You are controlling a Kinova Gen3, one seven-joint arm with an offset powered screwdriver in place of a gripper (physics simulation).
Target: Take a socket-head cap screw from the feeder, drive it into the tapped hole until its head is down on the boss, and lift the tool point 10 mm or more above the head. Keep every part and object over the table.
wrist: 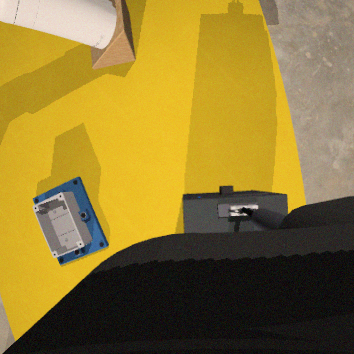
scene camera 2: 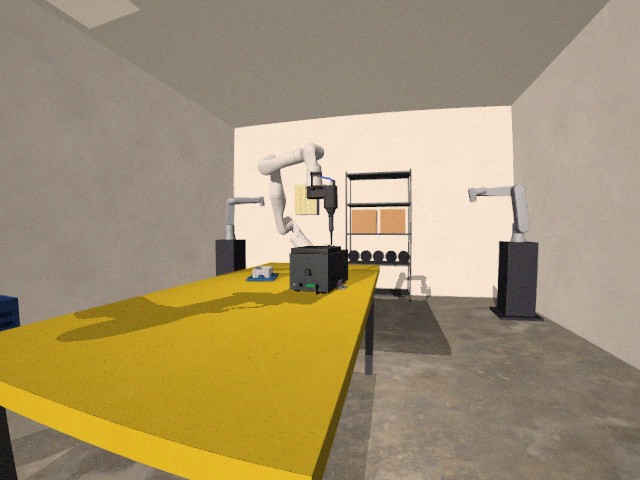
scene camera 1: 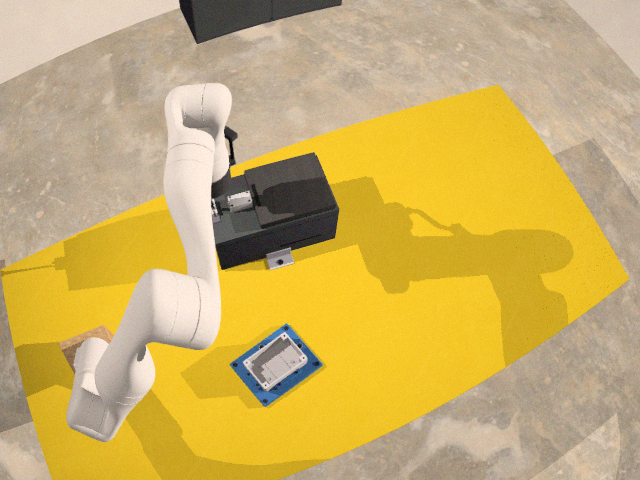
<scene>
same spot on dark feeder: (wrist: pixel 200 214) = (scene camera 1: pixel 221 231)
</scene>
